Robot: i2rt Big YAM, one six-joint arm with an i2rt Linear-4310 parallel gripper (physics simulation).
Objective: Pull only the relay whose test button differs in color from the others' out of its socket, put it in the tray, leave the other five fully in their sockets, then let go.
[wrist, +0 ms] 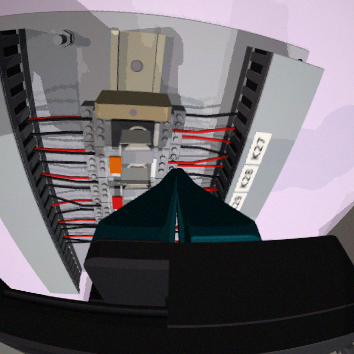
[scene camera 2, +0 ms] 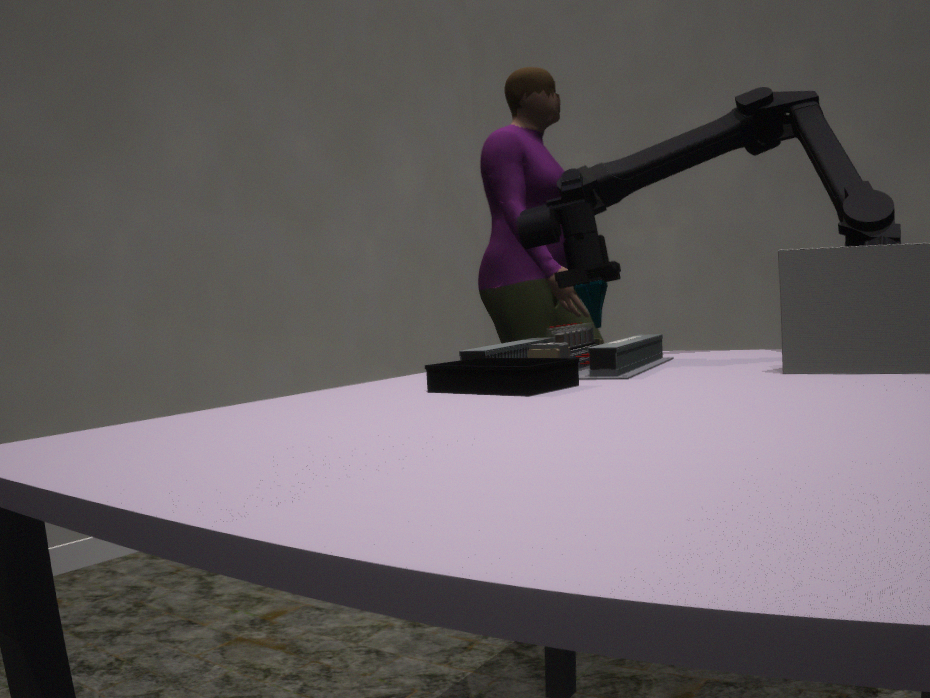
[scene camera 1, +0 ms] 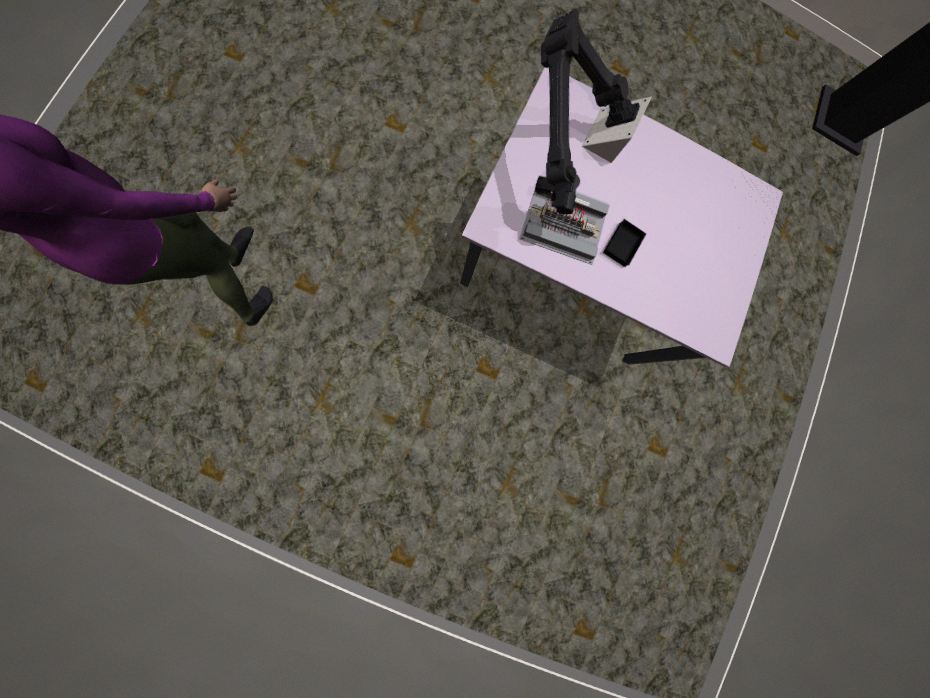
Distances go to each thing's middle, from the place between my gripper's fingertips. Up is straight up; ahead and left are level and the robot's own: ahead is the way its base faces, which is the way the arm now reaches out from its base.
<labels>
Now: the grey relay panel (wrist: 201,64) 2 cm ahead of my hand, 7 cm to the left of it and 6 cm below it.
</labels>
